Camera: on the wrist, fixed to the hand. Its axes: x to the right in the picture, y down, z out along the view.
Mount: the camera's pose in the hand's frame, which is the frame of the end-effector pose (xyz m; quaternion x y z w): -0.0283 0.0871 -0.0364 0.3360 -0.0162 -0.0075 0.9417
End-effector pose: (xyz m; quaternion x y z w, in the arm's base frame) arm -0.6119 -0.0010 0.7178 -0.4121 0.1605 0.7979 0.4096
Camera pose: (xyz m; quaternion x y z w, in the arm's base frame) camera -0.6520 -0.0908 0.7109 -0.2387 0.4095 0.7011 0.5328
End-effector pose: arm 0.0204 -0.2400 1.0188 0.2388 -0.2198 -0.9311 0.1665
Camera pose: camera 0.0806 -0.3141 1.0432 0.2674 -0.5207 -0.8081 0.0660
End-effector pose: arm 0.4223 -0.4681 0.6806 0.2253 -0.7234 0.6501 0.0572
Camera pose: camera 0.4050 -0.4212 0.5957 -0.2473 0.4620 -0.8512 0.0287
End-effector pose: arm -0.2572 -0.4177 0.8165 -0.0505 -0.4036 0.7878 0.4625
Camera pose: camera -0.2846 -0.4395 0.7244 0.1236 -0.1232 0.8748 0.4519
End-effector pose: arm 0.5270 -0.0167 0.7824 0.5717 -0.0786 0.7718 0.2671
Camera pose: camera 0.4584 -0.0839 0.7601 0.6412 0.1853 0.7419 0.0640
